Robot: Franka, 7 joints.
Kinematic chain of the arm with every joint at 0, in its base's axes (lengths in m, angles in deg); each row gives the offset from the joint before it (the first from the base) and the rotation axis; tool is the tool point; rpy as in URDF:
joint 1: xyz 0 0 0.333 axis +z
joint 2: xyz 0 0 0 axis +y
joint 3: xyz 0 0 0.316 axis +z
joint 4: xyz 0.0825 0 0 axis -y
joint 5: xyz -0.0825 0 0.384 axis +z
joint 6: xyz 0 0 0 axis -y
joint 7: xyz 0.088 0 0 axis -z
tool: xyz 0 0 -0.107 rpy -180 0 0
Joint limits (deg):
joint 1: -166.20..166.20
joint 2: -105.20..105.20
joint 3: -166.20..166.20
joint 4: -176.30..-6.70
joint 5: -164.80..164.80
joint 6: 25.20..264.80
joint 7: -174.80..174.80
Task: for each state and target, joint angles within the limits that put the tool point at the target. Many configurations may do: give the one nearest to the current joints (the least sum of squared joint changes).
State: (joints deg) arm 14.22 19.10 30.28 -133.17 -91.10 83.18 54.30
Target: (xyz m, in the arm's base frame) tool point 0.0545 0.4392 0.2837
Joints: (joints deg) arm 40.04 10.05 57.85 -141.21 -87.57 82.57 54.30
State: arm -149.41 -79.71 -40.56 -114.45 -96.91 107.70 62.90
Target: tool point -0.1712 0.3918 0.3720
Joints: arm -162.99 -77.81 -70.08 -146.39 -88.98 94.87 62.90
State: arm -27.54 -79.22 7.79 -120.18 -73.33 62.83 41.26
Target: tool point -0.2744 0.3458 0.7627
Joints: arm -37.86 -103.10 25.87 -97.44 -80.08 66.92 41.26
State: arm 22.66 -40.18 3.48 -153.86 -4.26 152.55 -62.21
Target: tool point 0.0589 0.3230 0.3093
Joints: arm 53.90 -32.38 30.54 -169.88 -6.47 149.65 -62.21
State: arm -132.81 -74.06 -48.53 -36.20 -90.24 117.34 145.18
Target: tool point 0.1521 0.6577 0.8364
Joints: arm -127.40 -65.16 -46.61 -38.65 -90.55 120.66 145.18
